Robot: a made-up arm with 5 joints.
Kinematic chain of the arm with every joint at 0, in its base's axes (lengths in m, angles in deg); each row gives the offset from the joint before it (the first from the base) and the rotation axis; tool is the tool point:
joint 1: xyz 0 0 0.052 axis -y
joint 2: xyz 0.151 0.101 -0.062 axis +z
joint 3: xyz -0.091 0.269 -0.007 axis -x
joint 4: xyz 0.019 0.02 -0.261 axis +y
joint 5: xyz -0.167 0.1 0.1 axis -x
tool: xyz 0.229 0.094 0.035
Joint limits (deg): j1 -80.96..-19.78 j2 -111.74..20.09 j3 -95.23..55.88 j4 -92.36..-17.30 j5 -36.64..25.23
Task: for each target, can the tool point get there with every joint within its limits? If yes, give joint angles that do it. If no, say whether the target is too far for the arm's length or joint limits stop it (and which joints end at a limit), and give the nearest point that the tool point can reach.
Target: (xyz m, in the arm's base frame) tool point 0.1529 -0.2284 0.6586
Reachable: no: joint limits stop it (at a limit: joint 2, joint 3, joint 5) | nearest point 0.0548 0.3907 0.2693 | short by 0.738 m
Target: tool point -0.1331 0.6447 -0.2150
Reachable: yes | joints -70.18 -24.12 -10.11 -84.06 16.45
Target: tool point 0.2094 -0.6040 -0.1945
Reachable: no: joint limits stop it (at a limit: joint 2, joint 4, joint 5) | nearest point 0.3992 -0.0381 -0.4180 | short by 0.637 m
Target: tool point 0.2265 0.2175 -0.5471
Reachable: yes | joints -59.11 -94.98 -14.27 -45.92 -31.78
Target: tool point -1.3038 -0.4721 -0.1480
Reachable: no: too far | nearest point -0.3623 0.1971 -0.0036 | short by 1.164 m
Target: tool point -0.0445 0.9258 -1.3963
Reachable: no: too far | nearest point -0.0158 0.4271 -0.6128 | short by 0.929 m
